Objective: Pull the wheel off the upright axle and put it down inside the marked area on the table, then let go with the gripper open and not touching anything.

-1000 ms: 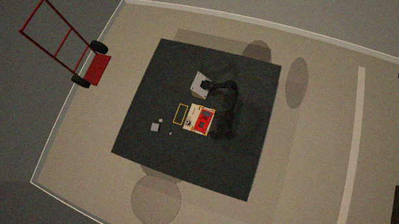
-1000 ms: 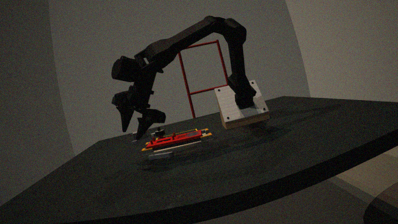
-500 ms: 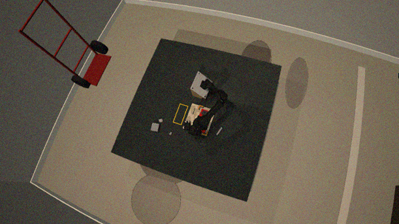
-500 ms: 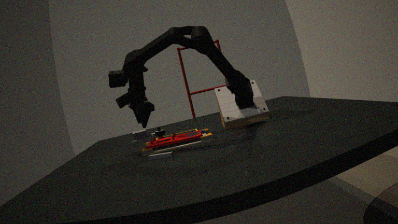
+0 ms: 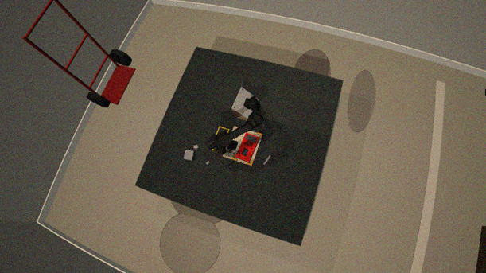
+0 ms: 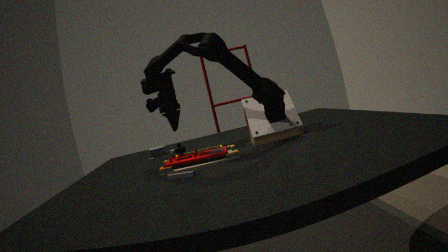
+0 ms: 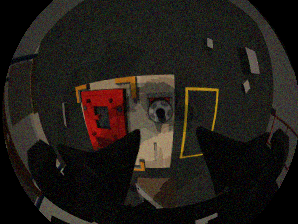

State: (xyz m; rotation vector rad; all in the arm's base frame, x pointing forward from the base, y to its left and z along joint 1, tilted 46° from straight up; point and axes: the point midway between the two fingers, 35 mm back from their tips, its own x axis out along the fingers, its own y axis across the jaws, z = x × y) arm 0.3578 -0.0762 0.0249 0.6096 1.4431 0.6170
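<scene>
Right now my gripper tip is 10 mm to the right of the dark wheel and 70 mm above it.
</scene>
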